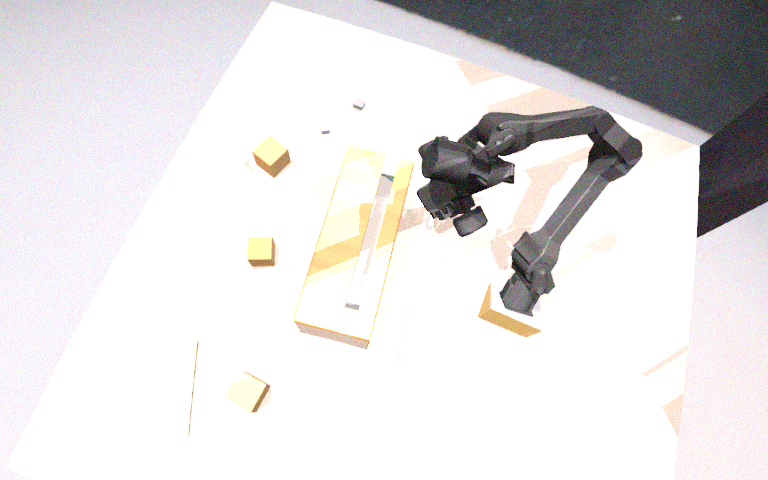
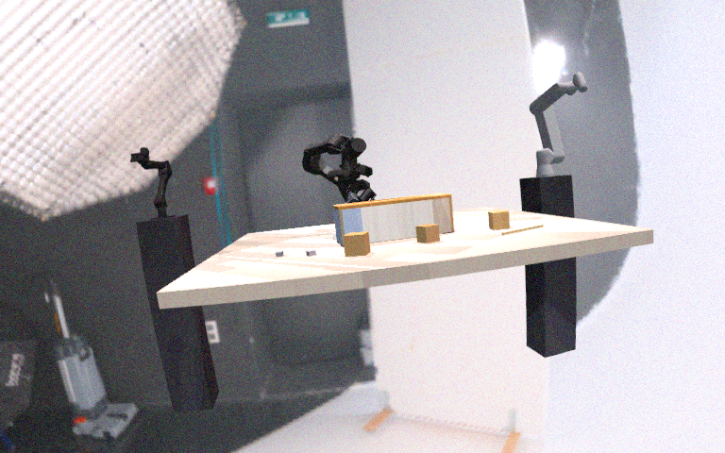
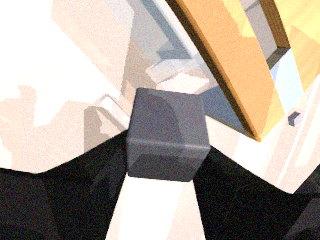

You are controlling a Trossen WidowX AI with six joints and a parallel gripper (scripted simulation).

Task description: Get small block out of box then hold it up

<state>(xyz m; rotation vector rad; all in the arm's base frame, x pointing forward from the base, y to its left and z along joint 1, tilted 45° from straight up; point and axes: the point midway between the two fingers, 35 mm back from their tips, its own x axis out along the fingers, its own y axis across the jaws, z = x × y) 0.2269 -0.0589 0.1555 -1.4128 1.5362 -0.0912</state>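
Right now the grey block is 10 mm to the left of my gripper tip and 10 mm above it. From my gripper tip the other things lie so: clear-fronted box 80 mm ahead, 130 mm to the left, 70 mm below; then thin rod 360 mm ahead, 490 mm to the left, 130 mm below.
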